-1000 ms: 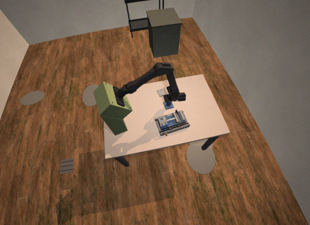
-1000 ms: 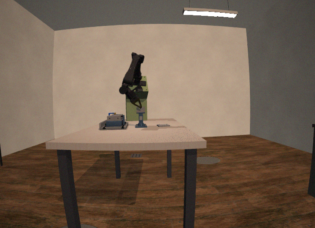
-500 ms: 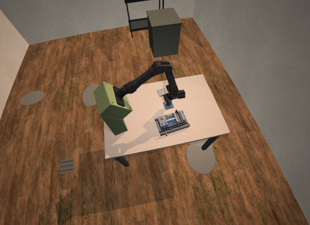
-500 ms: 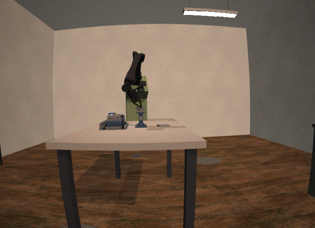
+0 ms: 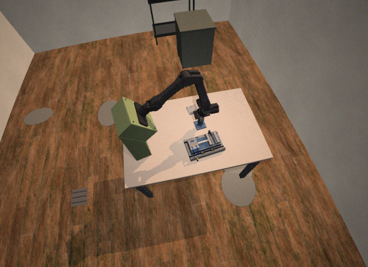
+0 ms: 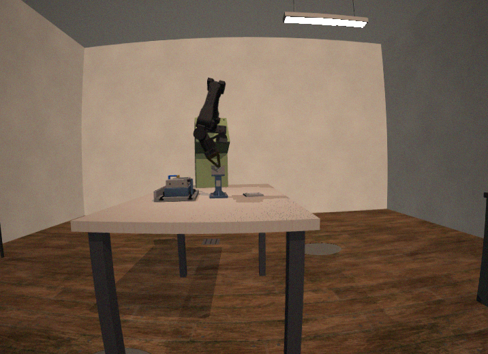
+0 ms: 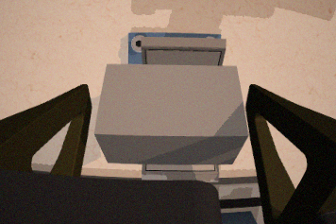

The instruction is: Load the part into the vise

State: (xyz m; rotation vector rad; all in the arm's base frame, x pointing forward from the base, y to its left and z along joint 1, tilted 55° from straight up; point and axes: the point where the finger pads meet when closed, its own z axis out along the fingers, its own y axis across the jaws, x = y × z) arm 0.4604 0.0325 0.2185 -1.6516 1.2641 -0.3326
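Now: the part 1 cm to the right of my hand and 1 cm below it. Also, from my hand: moving jaw (20 cm to the right, 8 cm below, 2 cm ahead); then dark work stop rod (15 cm to the right, 7 cm below, 5 cm ahead); then grey jaw (20 cm to the right, 8 cm below, 8 cm ahead).
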